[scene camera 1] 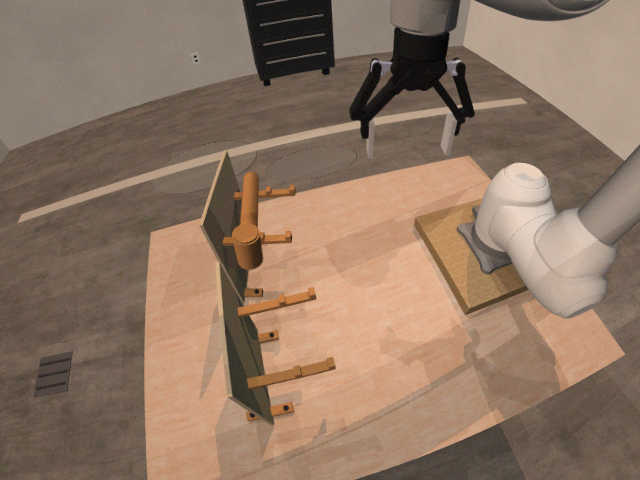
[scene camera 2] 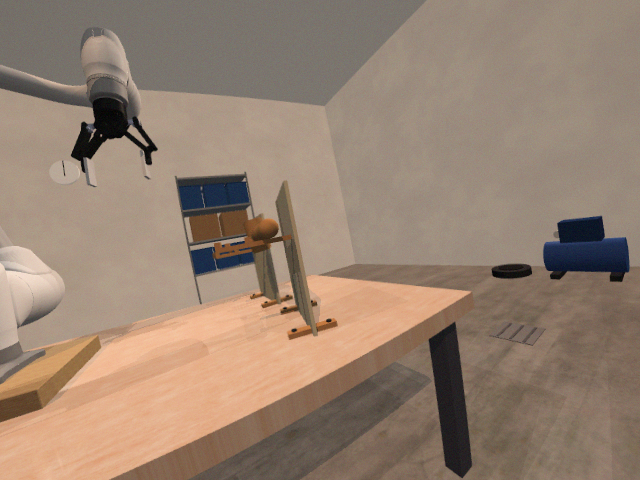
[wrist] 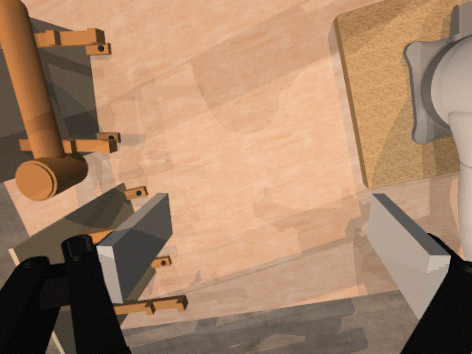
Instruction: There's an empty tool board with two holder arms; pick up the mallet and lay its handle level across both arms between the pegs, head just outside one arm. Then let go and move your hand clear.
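Seen in the pictures: gripper, between the fingertips: (scene camera 1: 408, 151) (scene camera 2: 120, 181) (wrist: 265, 214); arm's base, origin of its link: (scene camera 1: 494, 242) (wrist: 461, 85).
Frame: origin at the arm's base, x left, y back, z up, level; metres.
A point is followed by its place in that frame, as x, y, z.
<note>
The mallet (scene camera 1: 250, 206) @[-0.128, -0.653, 0.215] (scene camera 2: 266, 229) @[-0.267, -0.636, 0.194] (wrist: 27, 95) @[-0.138, -0.651, 0.215] lies across both arms of one board (scene camera 1: 219, 209) @[-0.122, -0.723, 0.234] (scene camera 2: 290, 235) @[-0.236, -0.695, 0.174]; that board is the far one in scene camera 1. Its handle passes over the arms on the board side of their middle pegs and looks about level. Its head is just outside the arm nearer the other board. That other board (scene camera 1: 235, 341) @[0.191, -0.716, 0.208] (scene camera 2: 267, 279) @[0.143, -0.716, 0.037] has two bare holder arms (scene camera 1: 292, 373) @[0.255, -0.631, 0.160] (wrist: 167, 303) @[0.252, -0.587, 0.160] (scene camera 1: 276, 303) @[0.105, -0.636, 0.160], each with a middle peg and an end peg. My gripper (scene camera 1: 408, 147) @[0.014, -0.349, 0.400] (scene camera 2: 118, 176) @[0.014, -0.349, 0.400] (wrist: 265, 214) @[0.014, -0.349, 0.400] is wide open and empty, high up on the robot-base side, apart from the mallet and boards.
The arm's white base stands on a brown block (scene camera 1: 444, 258) @[0.003, -0.175, -0.005] (scene camera 2: 56, 372) @[-0.095, -0.189, -0.008] (wrist: 357, 100) @[-0.013, -0.179, -0.005] on the wooden table (scene camera 1: 361, 320) @[0.098, -0.449, -0.044] (scene camera 2: 206, 387) @[-0.306, -0.473, -0.044]. Orange feet hold the boards upright. A black drawer cabinet (scene camera 1: 292, 38) and a shelf rack (scene camera 2: 211, 209) stand back on the floor.
</note>
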